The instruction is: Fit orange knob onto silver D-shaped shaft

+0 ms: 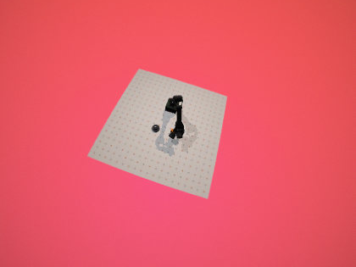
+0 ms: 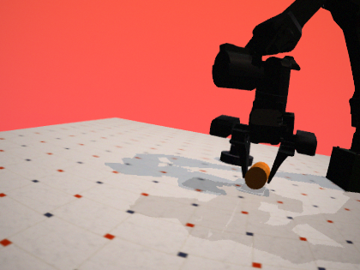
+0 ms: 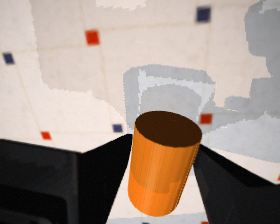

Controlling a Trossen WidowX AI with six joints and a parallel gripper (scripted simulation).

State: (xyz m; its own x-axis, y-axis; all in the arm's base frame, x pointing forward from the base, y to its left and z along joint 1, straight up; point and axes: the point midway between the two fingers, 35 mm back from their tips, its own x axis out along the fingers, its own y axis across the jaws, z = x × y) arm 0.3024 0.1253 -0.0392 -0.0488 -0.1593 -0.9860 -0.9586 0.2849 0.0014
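Right now my gripper tip is 210 mm to the left of the black round pedestal, 20 mm below it and 20 mm short of it. From my gripper tip the other things lie so: orange knob (10 mm above).
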